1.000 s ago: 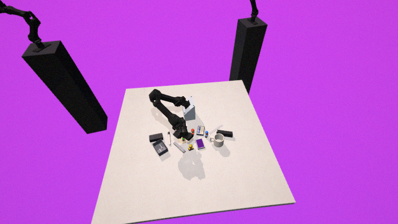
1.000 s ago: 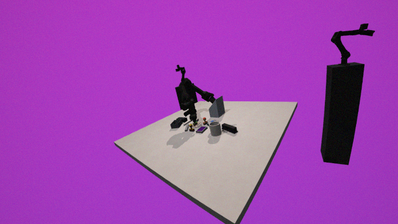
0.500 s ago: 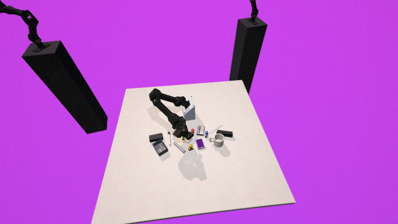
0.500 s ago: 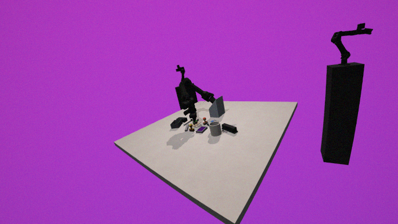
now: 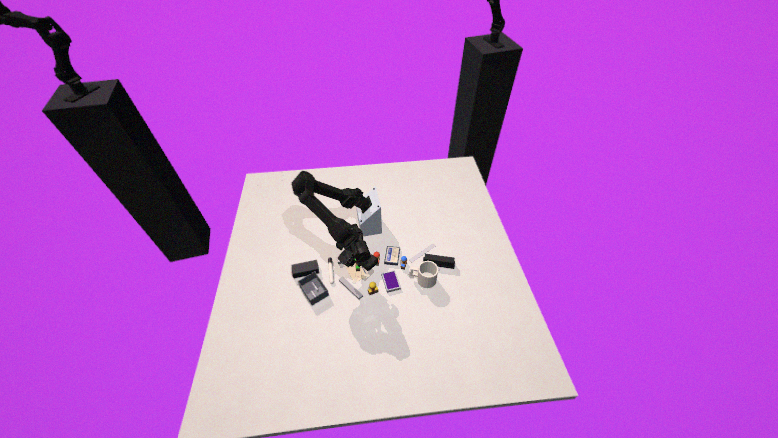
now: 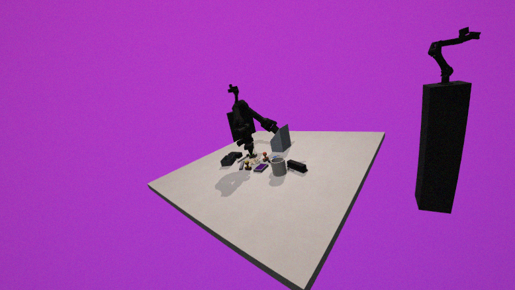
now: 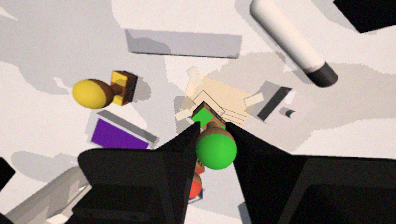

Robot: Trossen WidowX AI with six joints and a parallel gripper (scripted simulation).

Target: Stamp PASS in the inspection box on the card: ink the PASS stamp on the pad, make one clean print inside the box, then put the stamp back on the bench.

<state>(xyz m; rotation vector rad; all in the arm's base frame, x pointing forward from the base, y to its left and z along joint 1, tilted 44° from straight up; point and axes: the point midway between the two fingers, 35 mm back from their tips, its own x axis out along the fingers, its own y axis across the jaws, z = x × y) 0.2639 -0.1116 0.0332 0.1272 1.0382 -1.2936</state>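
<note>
Right now my gripper tip is 7 cm short of the grey bar, 5 cm to the left of it and 5 cm above it. The rest, counted from my gripper tip: beige card: 1 cm behind, 1 cm to the right, 6 cm below; then red-knobbed stamp: 3 cm behind, 9 cm to the left, 4 cm below; then green-knobbed stamp: right at my gripper tip.
</note>
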